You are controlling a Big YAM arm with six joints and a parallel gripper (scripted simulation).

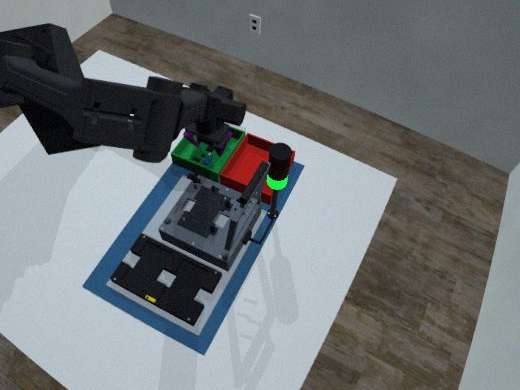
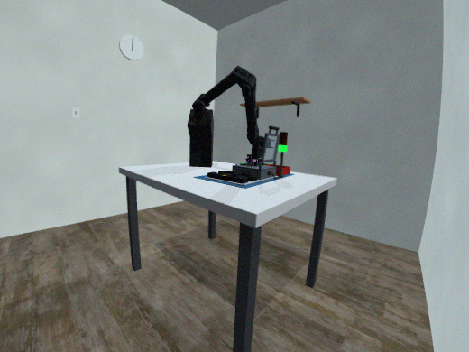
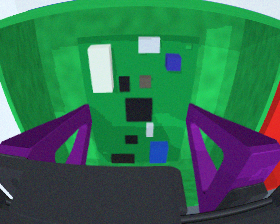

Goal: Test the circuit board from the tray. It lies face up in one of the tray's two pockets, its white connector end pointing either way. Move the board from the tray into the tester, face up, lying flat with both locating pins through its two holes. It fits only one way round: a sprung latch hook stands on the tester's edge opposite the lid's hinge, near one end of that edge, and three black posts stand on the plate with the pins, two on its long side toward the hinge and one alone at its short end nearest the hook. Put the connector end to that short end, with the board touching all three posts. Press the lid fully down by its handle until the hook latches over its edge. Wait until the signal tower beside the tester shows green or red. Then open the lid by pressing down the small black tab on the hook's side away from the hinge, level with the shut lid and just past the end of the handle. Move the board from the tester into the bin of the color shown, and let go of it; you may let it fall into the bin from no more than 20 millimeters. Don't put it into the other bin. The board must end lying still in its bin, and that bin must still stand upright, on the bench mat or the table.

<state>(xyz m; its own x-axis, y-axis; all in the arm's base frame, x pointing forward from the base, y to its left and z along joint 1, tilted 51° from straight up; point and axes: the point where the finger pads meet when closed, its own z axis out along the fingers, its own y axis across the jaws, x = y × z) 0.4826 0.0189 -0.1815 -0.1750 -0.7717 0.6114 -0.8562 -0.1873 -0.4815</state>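
My hand is right at the green bin. From my hand the other things lie so: black latch hook (150 mm to the right, 70 mm above, 10 mm ahead); then green circuit board (right at my hand); then red bin (150 mm ahead, 30 mm to the right).
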